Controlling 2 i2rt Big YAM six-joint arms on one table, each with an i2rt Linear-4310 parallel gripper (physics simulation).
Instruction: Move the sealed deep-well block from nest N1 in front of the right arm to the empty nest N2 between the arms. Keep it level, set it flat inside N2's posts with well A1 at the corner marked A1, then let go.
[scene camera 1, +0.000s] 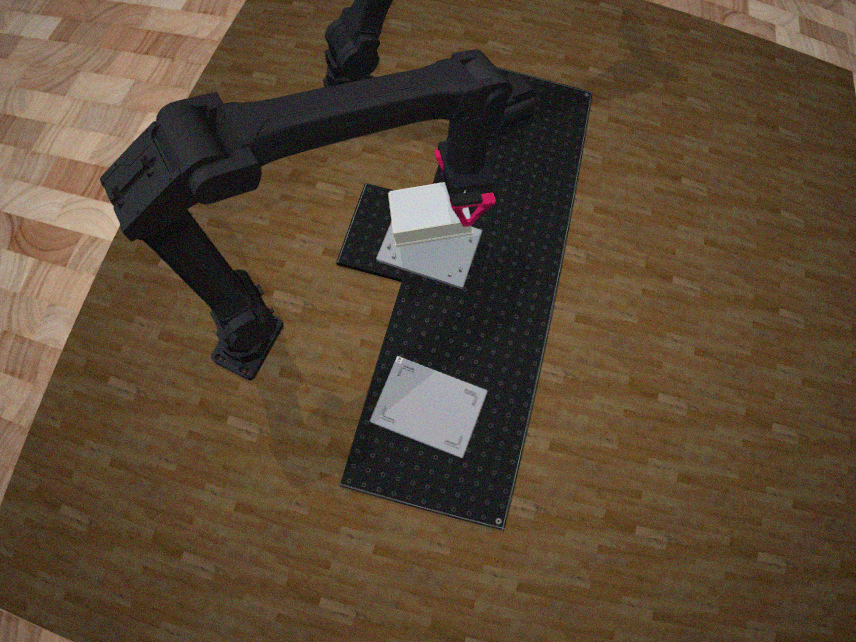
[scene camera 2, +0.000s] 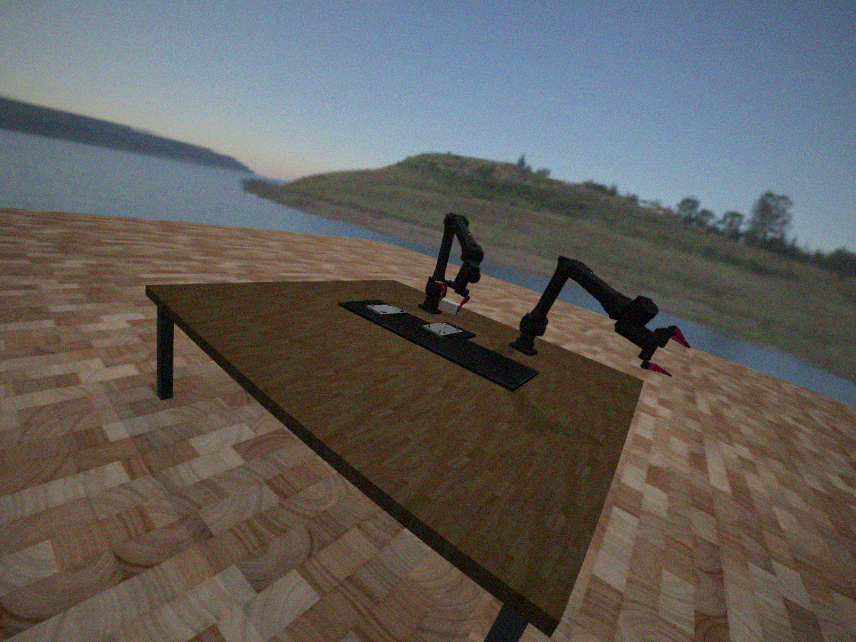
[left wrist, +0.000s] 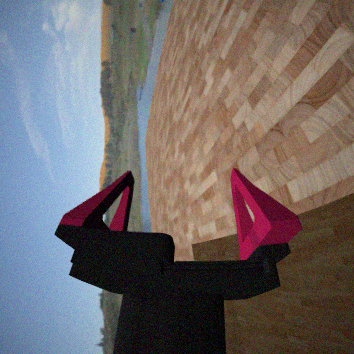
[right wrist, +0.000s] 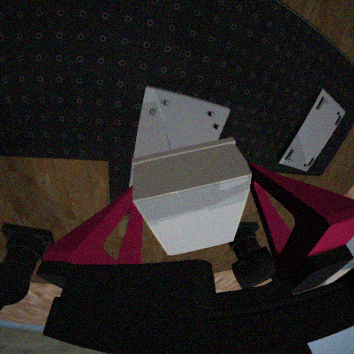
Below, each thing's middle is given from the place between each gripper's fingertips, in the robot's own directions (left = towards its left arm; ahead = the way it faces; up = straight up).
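Left hand 170 mm above the white block (scene camera 1: 420, 214), 900 mm to the left of it, 230 mm past it.
Right hand 1 cm above the block, 2 cm to the left of it, 5 cm past it.
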